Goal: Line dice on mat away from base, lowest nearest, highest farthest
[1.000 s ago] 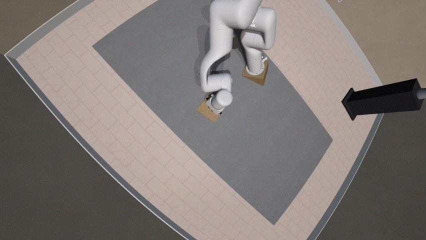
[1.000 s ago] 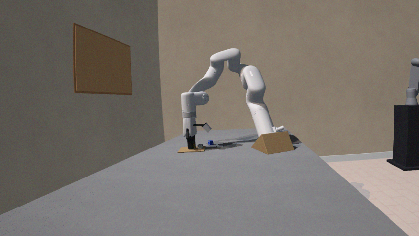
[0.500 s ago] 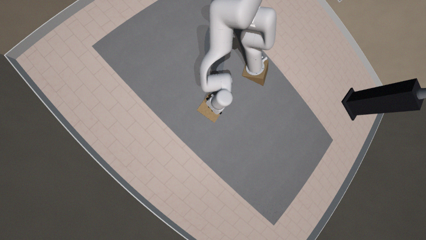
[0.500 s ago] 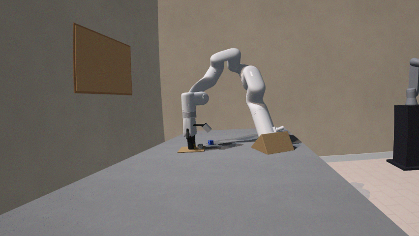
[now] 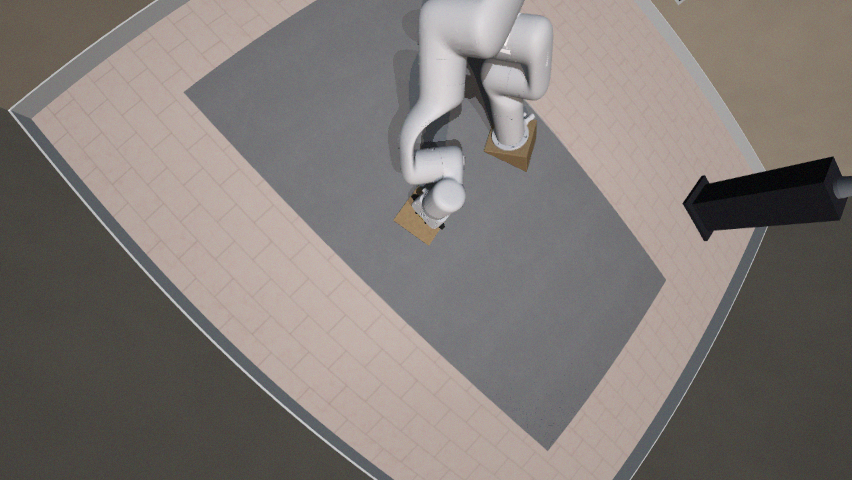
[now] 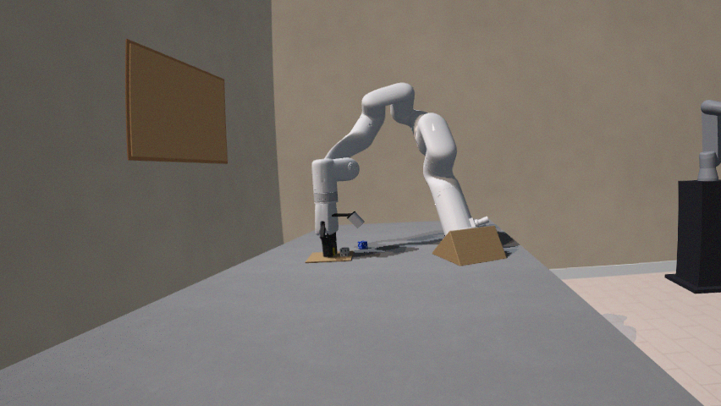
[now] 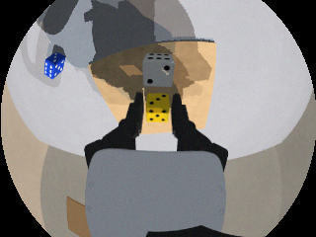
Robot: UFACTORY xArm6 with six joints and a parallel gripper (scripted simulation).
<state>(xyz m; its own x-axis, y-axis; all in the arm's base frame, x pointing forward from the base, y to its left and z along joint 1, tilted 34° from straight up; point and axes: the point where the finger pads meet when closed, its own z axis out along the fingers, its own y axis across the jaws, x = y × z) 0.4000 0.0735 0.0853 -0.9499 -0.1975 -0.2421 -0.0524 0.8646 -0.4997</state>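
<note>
Now: the yellow die 10 mm below my hand. Also, from my hand: blue die (140 mm to the right, 70 mm behind, 10 mm below); then tan mat (20 mm below); then white die (50 mm behind, 10 mm below).
</note>
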